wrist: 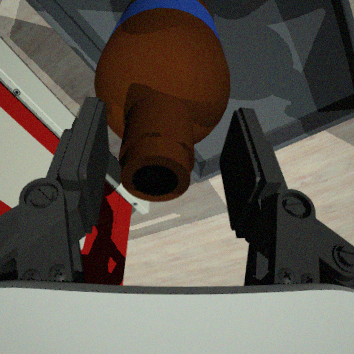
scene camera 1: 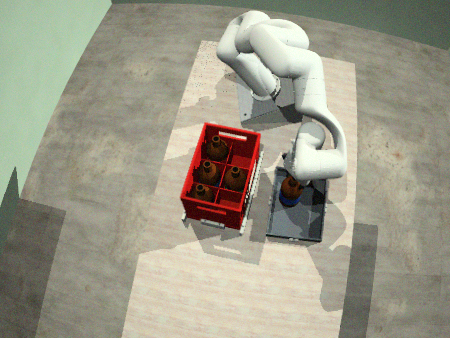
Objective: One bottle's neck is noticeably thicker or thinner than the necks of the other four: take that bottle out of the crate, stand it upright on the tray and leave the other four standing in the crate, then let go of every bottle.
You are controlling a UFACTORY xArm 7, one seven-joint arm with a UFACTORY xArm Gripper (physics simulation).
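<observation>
A brown bottle with a blue band stands upright on the dark grey tray, near the tray's back end. My gripper is open, with one finger on each side of this bottle's neck and a gap on both sides. In the scene view the arm's wrist hides most of the gripper. In the red crate stand a back-left bottle, a middle-left bottle, a front-left bottle and a middle-right bottle.
The crate stands left of the tray, with a narrow gap between them. The crate's back-right and front-right compartments hold no bottle. The tray's low walls surround the standing bottle. The robot's base plate lies behind both on the table.
</observation>
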